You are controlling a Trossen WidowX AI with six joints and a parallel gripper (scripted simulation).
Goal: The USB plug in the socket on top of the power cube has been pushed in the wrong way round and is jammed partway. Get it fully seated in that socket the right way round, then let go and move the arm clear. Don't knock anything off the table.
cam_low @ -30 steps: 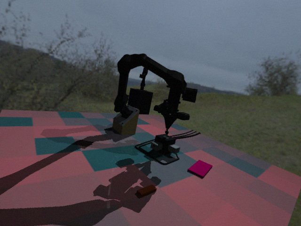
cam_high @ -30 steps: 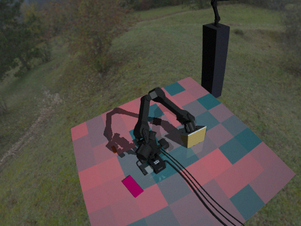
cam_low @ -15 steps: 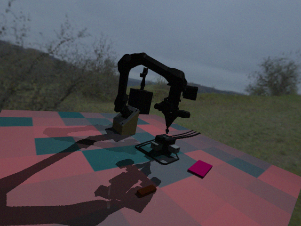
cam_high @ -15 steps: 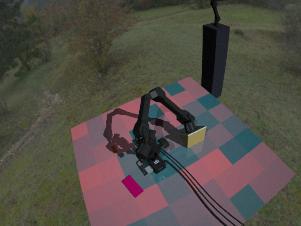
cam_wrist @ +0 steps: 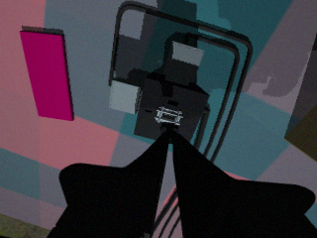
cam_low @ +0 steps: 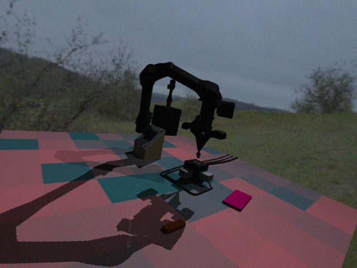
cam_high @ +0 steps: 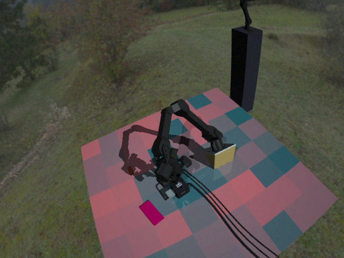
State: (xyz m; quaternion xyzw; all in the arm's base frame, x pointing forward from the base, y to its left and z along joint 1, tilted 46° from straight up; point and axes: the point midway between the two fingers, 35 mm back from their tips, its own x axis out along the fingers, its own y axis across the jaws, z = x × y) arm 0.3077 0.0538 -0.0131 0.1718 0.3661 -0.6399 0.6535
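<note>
The black USB plug is 2 cm below my gripper tip. The rest, counted from my gripper tip: orange block: 28 cm to the right, 21 cm ahead, 13 cm below; then flat magenta slab: 20 cm ahead, 13 cm below, 5 cm to the left; then white-framed socket: 7 cm below, 1 cm to the left.
</note>
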